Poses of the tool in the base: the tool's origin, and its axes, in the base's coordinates. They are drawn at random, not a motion.
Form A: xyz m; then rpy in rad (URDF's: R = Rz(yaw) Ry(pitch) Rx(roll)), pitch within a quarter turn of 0, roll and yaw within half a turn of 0.
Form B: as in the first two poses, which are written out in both.
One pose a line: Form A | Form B
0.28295 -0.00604 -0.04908 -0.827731 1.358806 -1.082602 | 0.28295 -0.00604 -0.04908 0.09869 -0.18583 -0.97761 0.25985 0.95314 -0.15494
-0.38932 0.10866 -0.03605 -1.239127 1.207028 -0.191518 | -0.38932 0.10866 -0.03605 0.34929 -0.06773 -0.93456 -0.80549 0.48787 -0.33641
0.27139 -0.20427 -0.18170 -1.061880 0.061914 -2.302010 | 0.27139 -0.20427 -0.18170 -0.66649 -0.74294 -0.06187 0.39876 -0.28514 -0.87160
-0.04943 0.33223 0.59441 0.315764 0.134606 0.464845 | -0.04943 0.33223 0.59441 0.88581 0.44423 -0.13420 -0.38887 0.86838 0.30773
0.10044 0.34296 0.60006 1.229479 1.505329 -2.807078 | 0.10044 0.34296 0.60006 -0.06179 -0.02148 -0.99786 -0.77828 -0.62488 0.06165
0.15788 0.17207 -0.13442 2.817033 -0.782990 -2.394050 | 0.15788 0.17207 -0.13442 -0.51981 -0.48187 0.70540 -0.47938 0.84800 0.22603
